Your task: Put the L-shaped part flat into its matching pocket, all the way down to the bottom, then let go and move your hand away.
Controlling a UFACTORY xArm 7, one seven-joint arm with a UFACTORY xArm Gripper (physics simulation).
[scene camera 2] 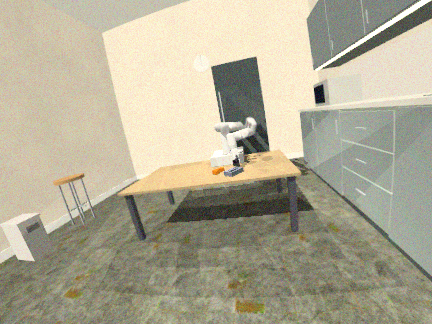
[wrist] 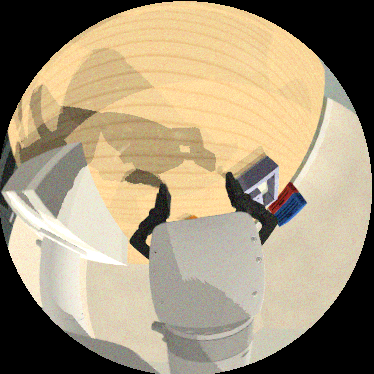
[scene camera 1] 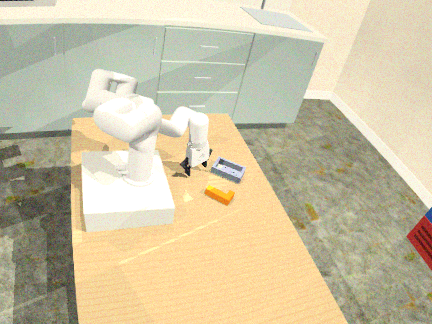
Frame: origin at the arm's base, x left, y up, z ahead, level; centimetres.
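Where they show: gripper, fingertip midpoint: [scene camera 2: 236, 166] [wrist: 196, 184] [scene camera 1: 195, 169]; arm's base at its link origin: [scene camera 2: 228, 153] [wrist: 62, 242] [scene camera 1: 138, 175].
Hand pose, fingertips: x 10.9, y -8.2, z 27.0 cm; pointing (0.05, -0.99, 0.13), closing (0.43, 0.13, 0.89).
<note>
Each offset is from my fingertips to the centre of the thing. "pt": to the spot under its first point. Level surfaces: height alone.
The orange L-shaped part @(dx -14.5, dy -0.3, dz +7.4 cm) [scene camera 1: 218, 195] [scene camera 2: 218, 171] lies on the table, apart from the tray; in the wrist view a sliver of the orange part @(pt dx -11.5, dy -1.4, dz +2.7 cm) [wrist: 190, 217] shows past the edge of the gripper body. The blue-grey tray with the pocket @(dx -0.6, dy +0.1, dz +15.4 cm) [scene camera 1: 225, 175] [scene camera 2: 233, 173] [wrist: 257, 170] stands near the table edge; the pocket's exact outline is too small to tell in the scene views. My gripper [scene camera 1: 196, 169] [scene camera 2: 236, 162] [wrist: 196, 184] is open and empty, low over the table, on the robot-base side of the tray and apart from both the tray and the part.
The white base block [scene camera 1: 127, 215] of the arm stands on the wooden table @(dy -1.7 cm) [scene camera 1: 200, 270]. A red and blue box [scene camera 1: 424, 237] [wrist: 288, 204] is beyond the table, on the tray's side. A stool [scene camera 2: 69, 179] and a white bin [scene camera 2: 27, 240] stand on the floor.
</note>
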